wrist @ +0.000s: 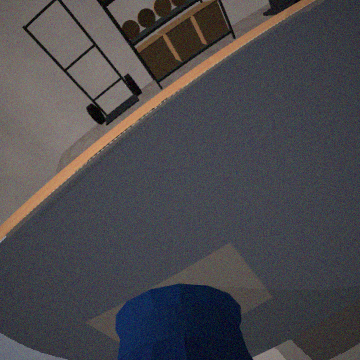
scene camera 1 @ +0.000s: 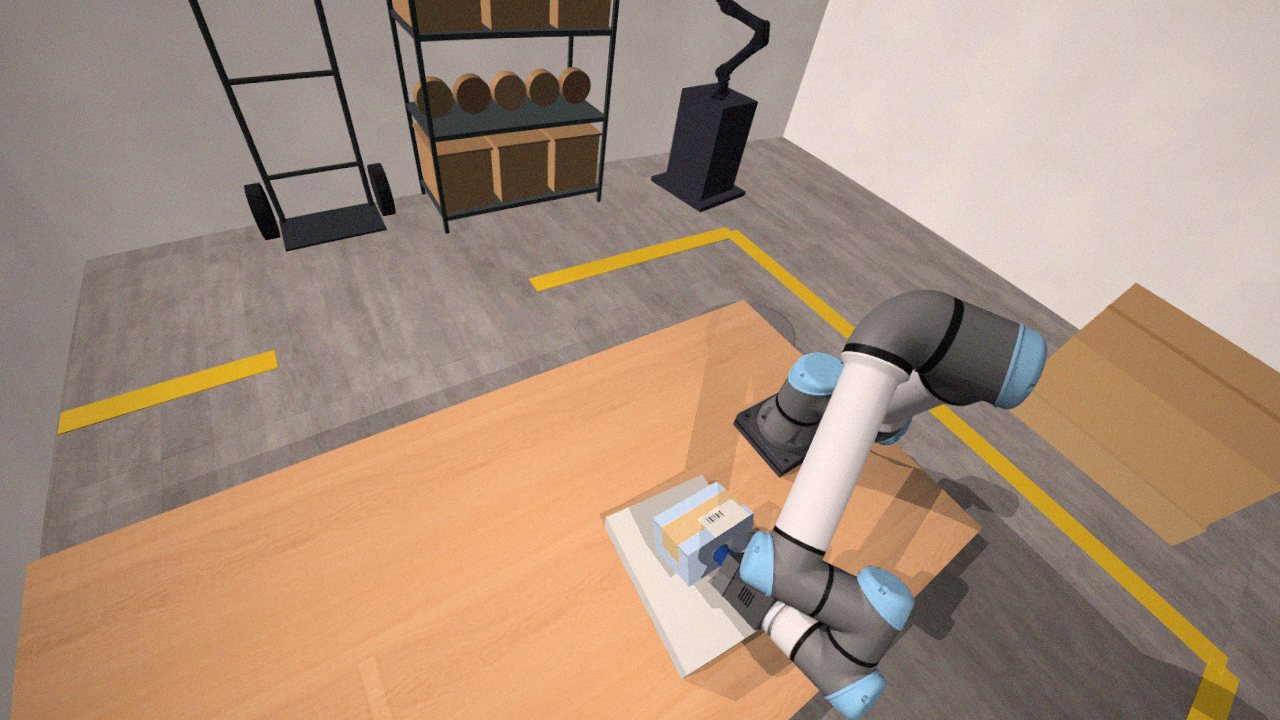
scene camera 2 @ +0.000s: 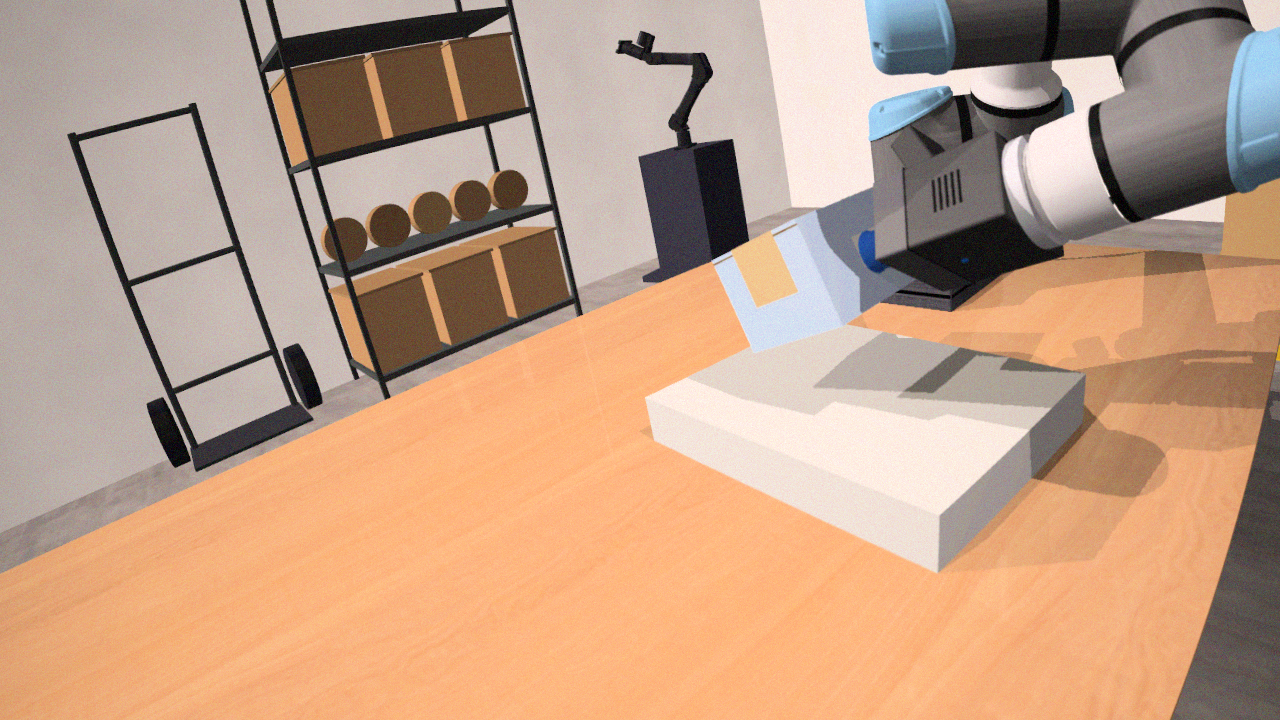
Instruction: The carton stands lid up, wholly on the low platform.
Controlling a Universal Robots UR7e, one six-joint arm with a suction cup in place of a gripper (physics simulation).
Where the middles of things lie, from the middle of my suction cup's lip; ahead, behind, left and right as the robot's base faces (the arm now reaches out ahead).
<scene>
I see the carton (scene camera 2: 805, 277) 1 cm behind my suction cup, 6 cm to the right of it and 2 cm below it. Also, from my suction cup: low white platform (scene camera 2: 915, 446) 1 cm behind, 4 cm to the right, 15 cm below.
</scene>
